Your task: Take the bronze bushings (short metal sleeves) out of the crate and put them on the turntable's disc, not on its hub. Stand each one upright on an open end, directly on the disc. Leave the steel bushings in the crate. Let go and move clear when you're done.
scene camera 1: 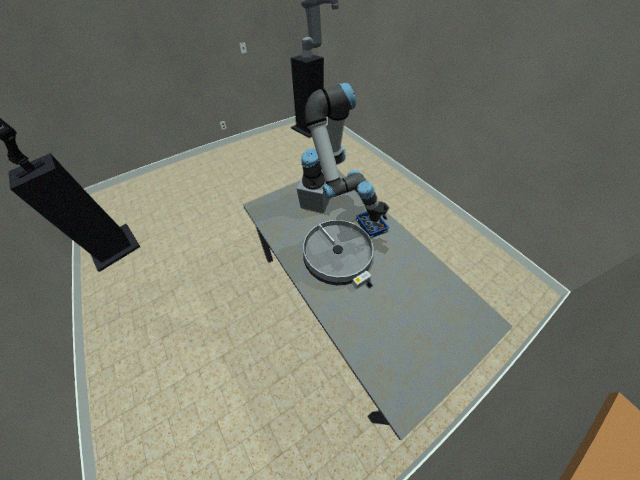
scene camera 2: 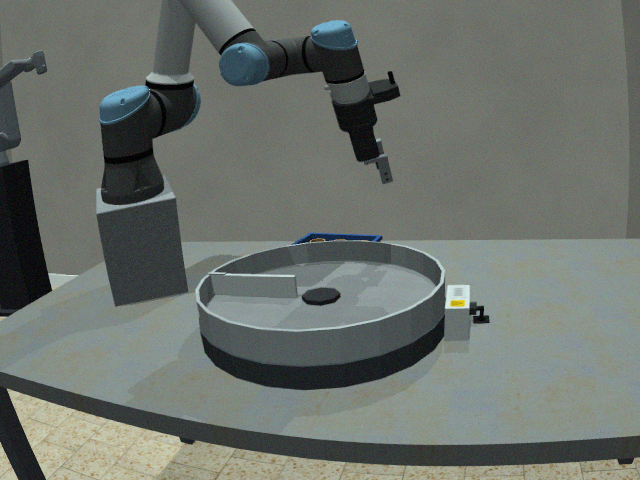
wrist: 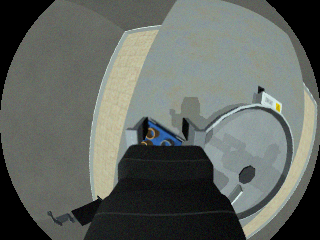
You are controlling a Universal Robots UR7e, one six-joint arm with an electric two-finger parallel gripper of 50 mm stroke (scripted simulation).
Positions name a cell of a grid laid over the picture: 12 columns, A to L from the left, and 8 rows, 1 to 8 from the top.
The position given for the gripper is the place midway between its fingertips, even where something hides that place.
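The gripper (scene camera 2: H3) (wrist: G5) is visible, as is a turntable disc (scene camera 2: G5) (scene camera 1: G5) (wrist: J5).
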